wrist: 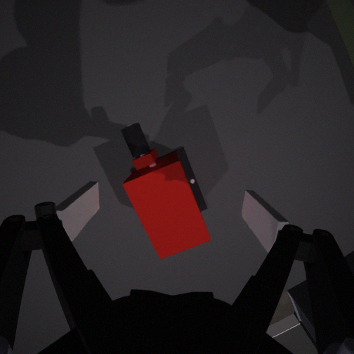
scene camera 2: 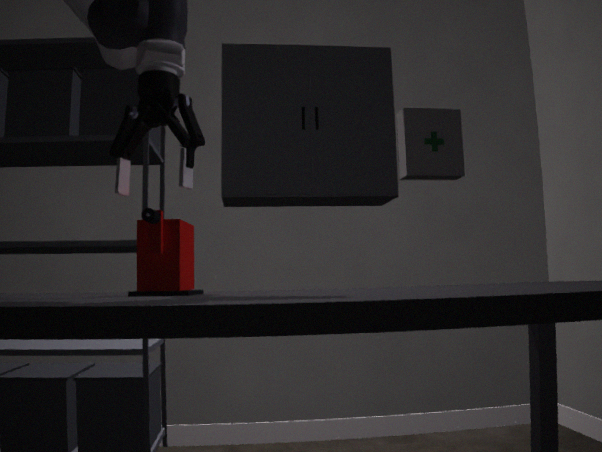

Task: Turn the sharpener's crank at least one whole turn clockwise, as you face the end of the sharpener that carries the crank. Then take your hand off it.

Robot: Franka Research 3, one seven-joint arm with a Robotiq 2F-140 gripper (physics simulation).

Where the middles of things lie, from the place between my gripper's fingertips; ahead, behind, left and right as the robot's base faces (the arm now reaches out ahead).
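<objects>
I see the red sharpener (wrist: 166,197), and my gripper is 20 mm short of it. The gripper is also 10 mm to the right of the sharpener and 110 mm above it.
</objects>
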